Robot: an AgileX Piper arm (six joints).
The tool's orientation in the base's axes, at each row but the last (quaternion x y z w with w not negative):
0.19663 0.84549 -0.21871 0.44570
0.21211 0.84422 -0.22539 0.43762
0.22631 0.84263 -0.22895 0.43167
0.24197 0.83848 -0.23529 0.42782
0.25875 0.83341 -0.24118 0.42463
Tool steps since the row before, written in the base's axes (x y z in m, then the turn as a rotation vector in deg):
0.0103 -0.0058 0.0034 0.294 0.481 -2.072
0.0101 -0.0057 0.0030 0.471 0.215 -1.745
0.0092 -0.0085 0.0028 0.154 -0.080 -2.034
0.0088 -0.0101 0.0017 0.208 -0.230 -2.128
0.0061 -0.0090 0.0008 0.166 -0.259 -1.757
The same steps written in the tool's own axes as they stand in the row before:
-0.0091 0.0000 0.0083 1.652 0.956 0.985
-0.0087 0.0004 0.0082 1.243 0.776 1.081
-0.0087 -0.0019 0.0092 1.595 0.413 1.205
-0.0080 -0.0028 0.0105 1.615 0.348 1.377
-0.0058 -0.0030 0.0087 1.320 0.232 1.177

